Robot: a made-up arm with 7 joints.
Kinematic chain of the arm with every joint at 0, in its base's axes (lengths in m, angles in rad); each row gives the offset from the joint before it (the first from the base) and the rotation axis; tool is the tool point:
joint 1: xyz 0 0.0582 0 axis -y
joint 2: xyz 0 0.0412 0 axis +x
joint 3: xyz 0 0 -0.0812 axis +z
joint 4: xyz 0 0 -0.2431 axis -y
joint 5: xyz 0 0 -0.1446 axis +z
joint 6: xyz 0 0 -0.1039 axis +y
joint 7: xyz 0 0 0 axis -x
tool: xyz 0 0 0
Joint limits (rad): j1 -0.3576..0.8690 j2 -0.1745..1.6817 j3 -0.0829..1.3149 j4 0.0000..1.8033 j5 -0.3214..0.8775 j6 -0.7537..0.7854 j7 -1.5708..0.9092
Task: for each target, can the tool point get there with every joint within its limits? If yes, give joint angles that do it. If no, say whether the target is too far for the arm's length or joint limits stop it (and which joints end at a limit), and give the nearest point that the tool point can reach.
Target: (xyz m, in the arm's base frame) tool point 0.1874 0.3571 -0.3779
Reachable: yes | joints -0.0823 0.6049 0.0298 1.0697 0.1005 -0.1963 0.5624
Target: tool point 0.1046 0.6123 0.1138
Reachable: yes | joints 0.4819 1.5179 0.4997 0.7301 -0.1586 0.5651 0.0737
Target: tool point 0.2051 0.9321 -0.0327
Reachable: no: too far | nearest point 0.1226 0.6547 -0.0386 | short by 0.289 m
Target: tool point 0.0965 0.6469 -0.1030
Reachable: yes | joints 0.4821 1.2037 1.0737 0.3241 0.2886 -0.3569 -1.0717
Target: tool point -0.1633 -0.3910 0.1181
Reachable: no: joint limits stop it (at a limit: joint 1, joint 2, joint 3, joint 4) | nearest point 0.3538 0.0333 0.0165 | short by 0.677 m
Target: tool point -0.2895 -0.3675 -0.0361
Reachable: no: joint limits stop it (at a limit: joint 1, joint 2, joint 4) | nearest point -0.1975 0.0000 -0.5284 | short by 0.621 m
